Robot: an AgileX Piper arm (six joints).
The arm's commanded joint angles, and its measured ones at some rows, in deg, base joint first. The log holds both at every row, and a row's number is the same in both.
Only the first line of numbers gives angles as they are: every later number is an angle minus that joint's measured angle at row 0.
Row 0, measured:
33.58, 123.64, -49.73, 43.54, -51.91, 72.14
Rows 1 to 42, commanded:
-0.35, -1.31, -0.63, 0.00, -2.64, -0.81
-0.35, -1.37, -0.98, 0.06, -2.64, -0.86
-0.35, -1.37, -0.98, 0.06, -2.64, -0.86
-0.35, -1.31, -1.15, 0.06, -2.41, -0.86
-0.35, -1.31, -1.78, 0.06, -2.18, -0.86
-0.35, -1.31, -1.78, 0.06, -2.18, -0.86
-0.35, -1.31, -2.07, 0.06, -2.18, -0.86
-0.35, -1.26, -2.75, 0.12, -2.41, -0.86
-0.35, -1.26, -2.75, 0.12, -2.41, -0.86
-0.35, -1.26, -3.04, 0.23, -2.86, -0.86
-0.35, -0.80, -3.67, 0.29, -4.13, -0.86
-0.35, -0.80, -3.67, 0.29, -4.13, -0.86
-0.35, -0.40, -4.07, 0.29, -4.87, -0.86
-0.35, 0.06, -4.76, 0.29, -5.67, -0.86
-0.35, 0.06, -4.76, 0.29, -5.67, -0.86
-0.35, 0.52, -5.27, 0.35, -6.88, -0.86
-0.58, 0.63, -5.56, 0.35, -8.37, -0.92
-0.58, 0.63, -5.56, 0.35, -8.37, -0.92
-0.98, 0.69, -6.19, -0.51, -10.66, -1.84
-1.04, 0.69, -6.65, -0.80, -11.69, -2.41
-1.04, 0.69, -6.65, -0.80, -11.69, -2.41
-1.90, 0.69, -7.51, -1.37, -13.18, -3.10
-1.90, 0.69, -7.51, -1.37, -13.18, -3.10
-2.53, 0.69, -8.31, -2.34, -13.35, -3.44
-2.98, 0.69, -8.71, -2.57, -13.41, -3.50
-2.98, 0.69, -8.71, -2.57, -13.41, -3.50
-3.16, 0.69, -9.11, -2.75, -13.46, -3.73
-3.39, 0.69, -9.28, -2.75, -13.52, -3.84
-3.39, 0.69, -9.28, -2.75, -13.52, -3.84
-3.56, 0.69, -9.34, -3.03, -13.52, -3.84
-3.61, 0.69, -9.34, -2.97, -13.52, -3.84
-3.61, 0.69, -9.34, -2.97, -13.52, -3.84
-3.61, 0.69, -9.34, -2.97, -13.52, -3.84
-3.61, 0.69, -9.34, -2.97, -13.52, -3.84
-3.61, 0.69, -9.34, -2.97, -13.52, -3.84
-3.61, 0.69, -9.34, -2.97, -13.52, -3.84
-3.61, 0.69, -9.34, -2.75, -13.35, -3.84
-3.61, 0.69, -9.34, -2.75, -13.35, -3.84
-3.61, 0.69, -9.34, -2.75, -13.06, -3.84
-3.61, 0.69, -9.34, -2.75, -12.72, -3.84
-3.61, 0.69, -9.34, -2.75, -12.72, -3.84
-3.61, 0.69, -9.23, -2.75, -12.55, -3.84
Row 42, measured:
-0.58, 1.90, -4.36, 2.53, 1.20, -3.04
